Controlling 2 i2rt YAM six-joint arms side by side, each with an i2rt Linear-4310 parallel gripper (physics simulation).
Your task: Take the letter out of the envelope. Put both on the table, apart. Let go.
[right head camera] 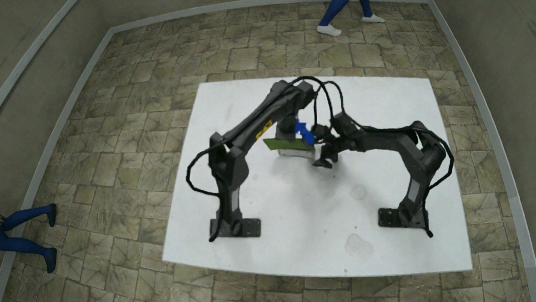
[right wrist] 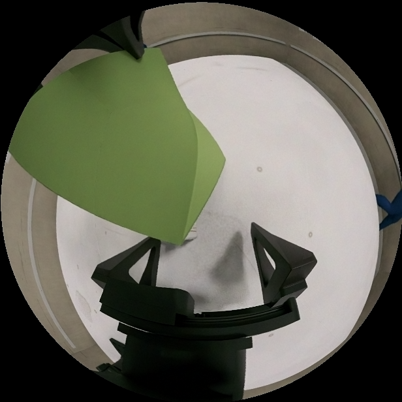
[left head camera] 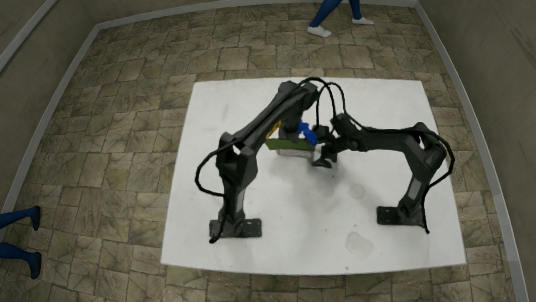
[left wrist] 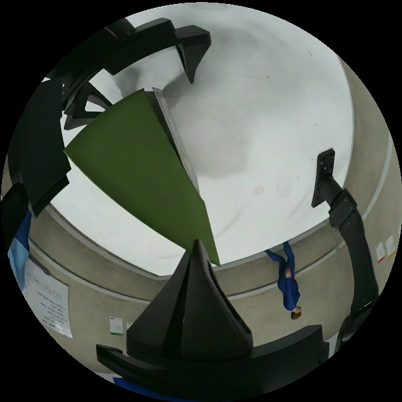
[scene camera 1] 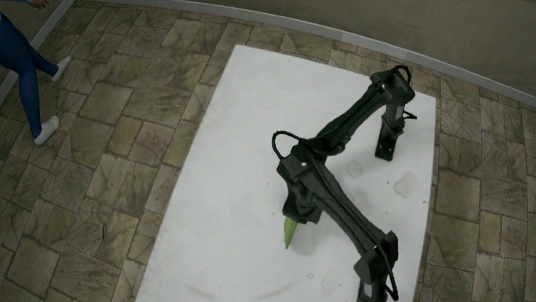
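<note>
A green envelope (left head camera: 290, 144) (right head camera: 287, 144) (scene camera 1: 289, 232) (left wrist: 145, 170) (right wrist: 115, 135) hangs above the table. My left gripper (left wrist: 197, 244) (right wrist: 138, 57) is shut on its edge. A whitish printed letter (left head camera: 295, 153) (right head camera: 296, 153) (left wrist: 175, 135) shows as a strip along the envelope's lower side; a small bit of the letter (right wrist: 192, 232) shows at the envelope's corner in the right wrist view. My right gripper (left head camera: 318, 149) (right wrist: 202, 233) is open, its fingers spread close to the envelope's right end in the head views. In scene camera 1 the arms hide the letter and the right fingers.
The white table (left head camera: 300, 240) (right head camera: 300, 240) (scene camera 1: 240, 110) carries both arm bases. The two forearms come close together above its middle, with cables looping over them. The left wrist's blue part (left head camera: 307, 133) is close to the right gripper. People stand beyond the table.
</note>
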